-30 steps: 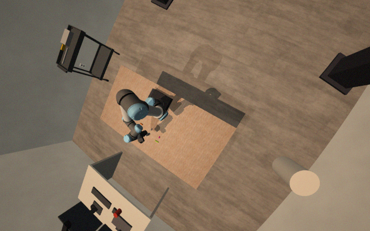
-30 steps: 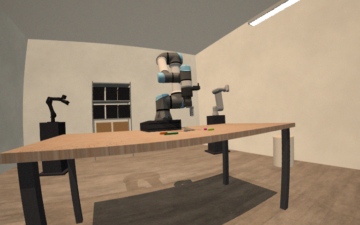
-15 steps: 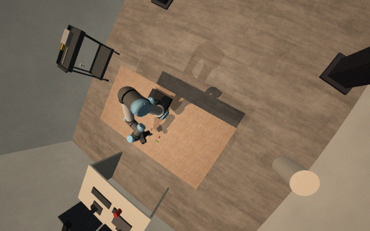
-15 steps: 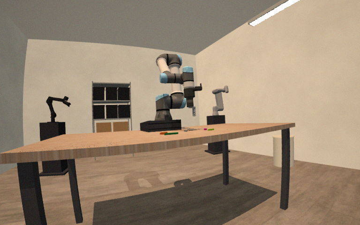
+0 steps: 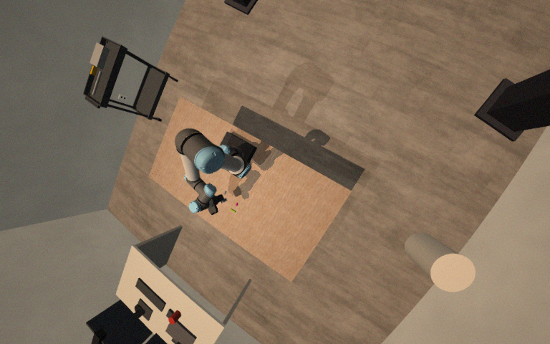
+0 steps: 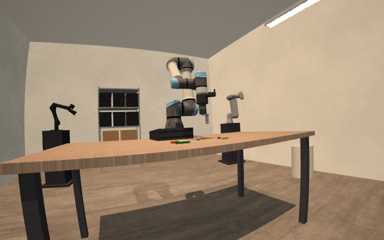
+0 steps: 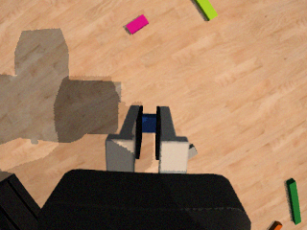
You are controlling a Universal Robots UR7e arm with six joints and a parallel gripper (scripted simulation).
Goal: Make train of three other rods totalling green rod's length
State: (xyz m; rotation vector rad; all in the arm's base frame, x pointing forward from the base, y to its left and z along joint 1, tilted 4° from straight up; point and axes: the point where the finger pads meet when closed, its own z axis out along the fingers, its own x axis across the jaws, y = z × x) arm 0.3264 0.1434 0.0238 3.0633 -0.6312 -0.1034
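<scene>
My gripper is now 11 cm above the magenta rod, 7 cm to the right of it and 1 cm short of it. Round my hand: lime rod (11 cm below, 8 cm to the left, 8 cm ahead); small blue rod (1 cm below); grey rod (11 cm below, 7 cm to the right, 1 cm ahead).
</scene>
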